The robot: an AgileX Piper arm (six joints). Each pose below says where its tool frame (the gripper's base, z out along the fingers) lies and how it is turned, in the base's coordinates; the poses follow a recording.
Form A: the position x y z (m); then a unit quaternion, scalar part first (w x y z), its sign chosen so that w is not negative.
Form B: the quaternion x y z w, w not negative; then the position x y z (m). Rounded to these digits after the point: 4 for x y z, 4 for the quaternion.
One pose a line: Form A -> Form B
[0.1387 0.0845 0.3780 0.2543 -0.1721 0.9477 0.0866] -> [-0.1721 0.9477 0.0866 0.2543 0.1387 0.0845 0.3780]
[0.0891 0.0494 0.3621 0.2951 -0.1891 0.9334 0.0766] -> [-0.1891 0.9334 0.0766 0.2951 0.0891 0.0494 0.3621]
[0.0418 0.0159 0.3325 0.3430 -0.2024 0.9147 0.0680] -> [-0.2024 0.9147 0.0680 0.3430 0.0418 0.0159 0.3325]
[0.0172 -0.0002 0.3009 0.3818 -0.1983 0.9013 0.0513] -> [-0.1983 0.9013 0.0513 0.3818 0.0172 -0.0002 0.3009]
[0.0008 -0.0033 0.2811 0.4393 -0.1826 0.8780 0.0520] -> [-0.1826 0.8780 0.0520 0.4393 0.0008 -0.0033 0.2811]
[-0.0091 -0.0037 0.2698 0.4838 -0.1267 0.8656 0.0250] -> [-0.1267 0.8656 0.0250 0.4838 -0.0091 -0.0037 0.2698]
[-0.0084 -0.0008 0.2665 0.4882 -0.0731 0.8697 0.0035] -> [-0.0731 0.8697 0.0035 0.4882 -0.0084 -0.0008 0.2665]
